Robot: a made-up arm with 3 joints. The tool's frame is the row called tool. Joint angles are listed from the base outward. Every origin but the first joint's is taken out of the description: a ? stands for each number. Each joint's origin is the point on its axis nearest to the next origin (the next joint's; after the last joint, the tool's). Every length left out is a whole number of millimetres.
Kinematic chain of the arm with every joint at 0, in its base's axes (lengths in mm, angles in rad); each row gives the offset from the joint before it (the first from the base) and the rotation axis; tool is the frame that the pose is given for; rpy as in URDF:
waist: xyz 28 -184 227 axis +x
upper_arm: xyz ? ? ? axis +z
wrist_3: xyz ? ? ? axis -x
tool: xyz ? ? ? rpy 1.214 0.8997 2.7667
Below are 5 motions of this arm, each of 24 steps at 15 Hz.
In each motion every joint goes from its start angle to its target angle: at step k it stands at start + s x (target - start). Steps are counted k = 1, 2, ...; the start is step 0. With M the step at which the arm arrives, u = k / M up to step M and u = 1 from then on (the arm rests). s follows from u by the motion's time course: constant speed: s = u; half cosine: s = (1 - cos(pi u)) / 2; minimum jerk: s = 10 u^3 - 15 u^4 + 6 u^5.
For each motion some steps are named. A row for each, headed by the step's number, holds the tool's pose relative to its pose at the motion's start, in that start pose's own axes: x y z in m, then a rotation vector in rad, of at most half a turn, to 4 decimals.
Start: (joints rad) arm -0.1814 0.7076 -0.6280
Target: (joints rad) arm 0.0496 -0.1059 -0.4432
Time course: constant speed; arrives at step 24
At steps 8, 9, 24:
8: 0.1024 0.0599 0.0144 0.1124 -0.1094 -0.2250
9: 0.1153 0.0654 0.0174 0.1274 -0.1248 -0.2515
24: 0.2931 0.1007 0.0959 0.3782 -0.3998 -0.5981

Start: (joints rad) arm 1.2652 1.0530 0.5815
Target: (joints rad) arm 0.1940 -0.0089 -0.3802
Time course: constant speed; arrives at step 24
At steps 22, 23, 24:
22: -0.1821 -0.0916 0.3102 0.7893 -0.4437 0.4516
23: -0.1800 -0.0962 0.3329 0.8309 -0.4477 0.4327
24: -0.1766 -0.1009 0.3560 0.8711 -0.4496 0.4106

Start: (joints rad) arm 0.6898 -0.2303 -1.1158
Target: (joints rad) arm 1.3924 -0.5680 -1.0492
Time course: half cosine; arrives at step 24
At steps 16, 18, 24:
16: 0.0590 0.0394 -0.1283 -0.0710 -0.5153 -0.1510
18: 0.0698 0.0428 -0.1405 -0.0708 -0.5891 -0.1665
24: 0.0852 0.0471 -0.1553 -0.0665 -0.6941 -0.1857

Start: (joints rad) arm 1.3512 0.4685 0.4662
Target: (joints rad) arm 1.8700 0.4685 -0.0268
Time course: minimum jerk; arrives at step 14
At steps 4, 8, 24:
4: 0.0318 -0.0081 -0.0461 -0.0760 -0.1186 -0.0208
8: 0.1673 -0.0633 -0.1702 -0.3460 -0.5080 -0.0952
24: 0.2869 -0.1305 -0.2220 -0.5642 -0.7905 -0.1558

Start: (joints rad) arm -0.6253 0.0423 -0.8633
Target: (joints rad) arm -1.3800 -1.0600 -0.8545
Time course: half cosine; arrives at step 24
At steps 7, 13, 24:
7: 0.0954 0.0351 0.0733 0.1517 0.0533 -0.2071
13: 0.3120 0.0266 0.1737 0.3662 0.1910 -0.6307
24: 0.5666 -0.0931 0.1724 0.4740 0.3981 -1.1638

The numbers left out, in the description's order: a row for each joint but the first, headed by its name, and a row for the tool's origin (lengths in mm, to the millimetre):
upper_arm: 0 35 205
wrist_3: -187 -115 0
tool: 0 -149 233

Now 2 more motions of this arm.
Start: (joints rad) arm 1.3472 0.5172 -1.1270
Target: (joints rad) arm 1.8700 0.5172 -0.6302
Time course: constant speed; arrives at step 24
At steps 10, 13, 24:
10: -0.0130 0.0289 -0.0427 -0.0746 0.0708 -0.0360
13: -0.0152 0.0367 -0.0570 -0.0959 0.0907 -0.0508
24: -0.0160 0.0609 -0.1138 -0.1688 0.1563 -0.1197

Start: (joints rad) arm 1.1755 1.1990 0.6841
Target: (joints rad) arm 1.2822 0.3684 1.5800
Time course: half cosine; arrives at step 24
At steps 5, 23, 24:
5: -0.0029 0.0174 0.0371 0.1176 0.0274 0.0252
23: -0.0660 -0.0567 0.3199 0.9473 0.3239 0.5510
24: -0.0663 -0.0579 0.3208 0.9501 0.3256 0.5547

